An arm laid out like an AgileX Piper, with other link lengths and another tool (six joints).
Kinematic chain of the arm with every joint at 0, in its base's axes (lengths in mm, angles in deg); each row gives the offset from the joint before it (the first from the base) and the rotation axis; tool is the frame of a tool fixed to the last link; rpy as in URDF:
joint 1: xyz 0 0 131.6 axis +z
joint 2: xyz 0 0 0 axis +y
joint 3: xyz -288.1 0 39.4 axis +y
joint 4: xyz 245.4 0 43.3 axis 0.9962 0 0.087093
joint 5: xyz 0 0 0 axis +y
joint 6: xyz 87.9 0 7.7 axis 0.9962 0 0.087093
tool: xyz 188.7 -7 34.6 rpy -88.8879 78.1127 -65.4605
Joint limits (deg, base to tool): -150..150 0..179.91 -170..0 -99.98..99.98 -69.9..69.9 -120..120
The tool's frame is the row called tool.
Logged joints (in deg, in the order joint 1, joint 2, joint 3, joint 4, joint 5, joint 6), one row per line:
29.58, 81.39, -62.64, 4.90, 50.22, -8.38
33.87, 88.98, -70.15, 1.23, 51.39, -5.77
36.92, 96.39, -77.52, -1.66, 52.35, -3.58
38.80, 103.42, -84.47, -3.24, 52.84, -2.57
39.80, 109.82, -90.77, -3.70, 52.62, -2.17
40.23, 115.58, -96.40, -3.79, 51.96, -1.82
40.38, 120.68, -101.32, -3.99, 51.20, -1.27
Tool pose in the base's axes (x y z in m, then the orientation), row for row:
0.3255, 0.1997, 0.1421, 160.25, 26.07, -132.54
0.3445, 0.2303, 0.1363, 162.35, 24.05, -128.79
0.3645, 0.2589, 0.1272, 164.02, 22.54, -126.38
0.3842, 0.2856, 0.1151, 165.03, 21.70, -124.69
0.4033, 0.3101, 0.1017, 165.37, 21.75, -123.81
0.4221, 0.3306, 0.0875, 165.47, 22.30, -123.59
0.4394, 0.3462, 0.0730, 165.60, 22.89, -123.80
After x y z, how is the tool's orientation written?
As angles about the fixed x, y, z axes (roll, pitch, yaw), in degrees.
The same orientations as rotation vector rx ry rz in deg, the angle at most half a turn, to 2 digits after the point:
-69.95, 143.18, 40.21
-74.72, 143.54, 37.53
-77.79, 143.79, 35.16
-79.95, 143.66, 33.75
-80.99, 143.10, 33.49
-81.07, 142.45, 33.67
-80.55, 141.99, 33.75

